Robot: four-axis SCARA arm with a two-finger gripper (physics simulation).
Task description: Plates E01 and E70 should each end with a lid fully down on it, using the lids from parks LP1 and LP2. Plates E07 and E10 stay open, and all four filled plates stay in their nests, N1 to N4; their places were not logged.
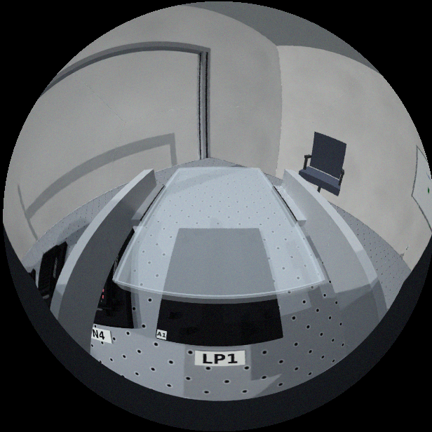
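Observation:
My gripper (218, 176) is shut on a clear lid (220, 250), with one finger pad at each side edge. The lid is level and raised above lid park LP1 (220, 320), whose black front part shows below the lid's front edge, with the A1 tag and the LP1 label (220, 358). At the left, partly hidden behind the left finger, is black nest N4 (119, 319) with its label (100, 335). Part of a dark plate with reddish wells (103, 295) shows there; its name cannot be read. LP2 and the names E01, E70, E07 and E10 do not show.
Another black object (52, 262) stands at the far left, beyond the left finger. The perforated table top (226, 381) extends around LP1 and to the right. A dark blue chair (328, 152) shows beyond the table at the right, before the walls.

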